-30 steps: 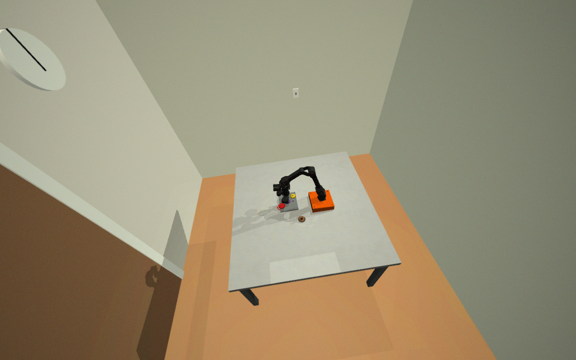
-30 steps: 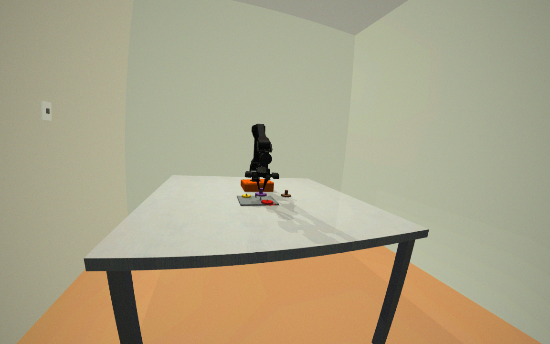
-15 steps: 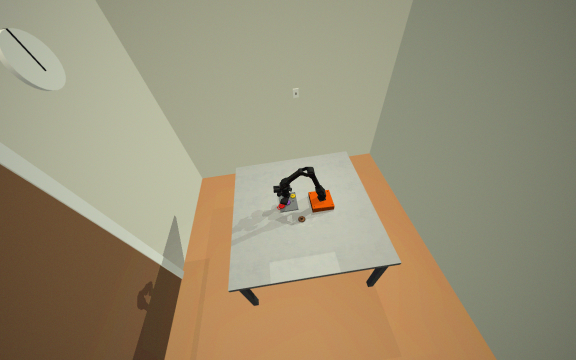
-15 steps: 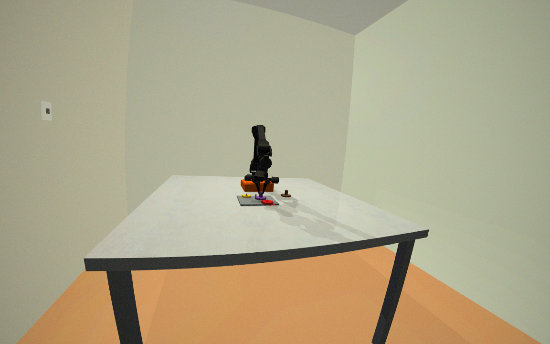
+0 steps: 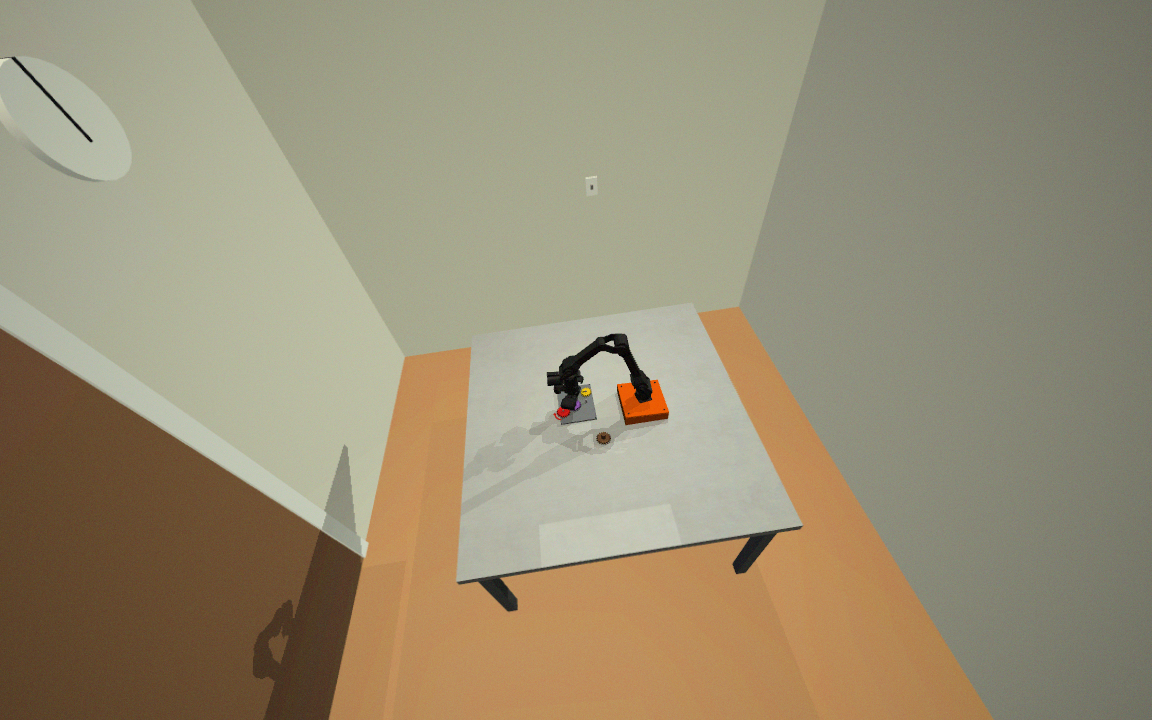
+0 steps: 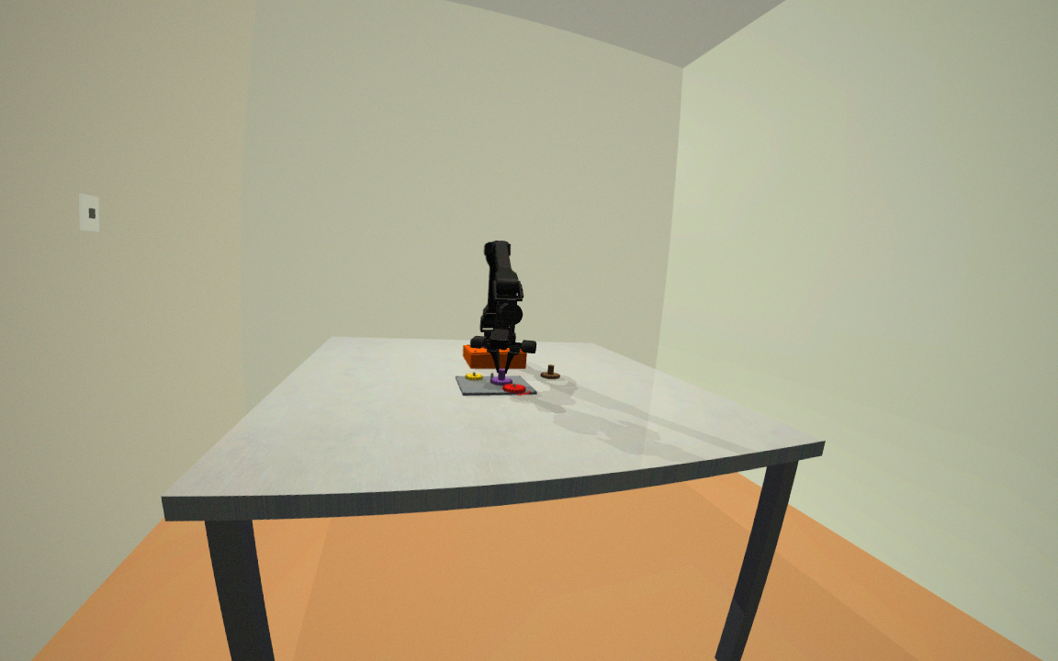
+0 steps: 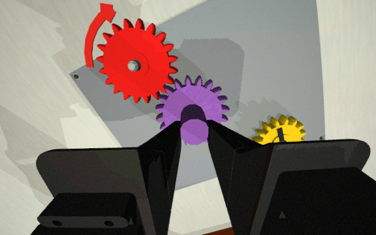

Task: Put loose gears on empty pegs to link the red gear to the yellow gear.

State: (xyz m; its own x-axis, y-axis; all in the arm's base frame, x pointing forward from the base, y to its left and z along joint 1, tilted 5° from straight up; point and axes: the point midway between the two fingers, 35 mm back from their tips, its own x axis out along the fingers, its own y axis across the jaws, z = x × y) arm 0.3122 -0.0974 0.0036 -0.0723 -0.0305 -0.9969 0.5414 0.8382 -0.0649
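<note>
My gripper tip is now 10 mm above the purple gear. The rest, counted from my gripper tip: red gear: 60 mm ahead, 10 mm to the left, 30 mm below; red arrow: 100 mm ahead, 30 mm to the left, 30 mm below; yellow gear: 80 mm behind, 60 mm to the right, 30 mm below.
</note>
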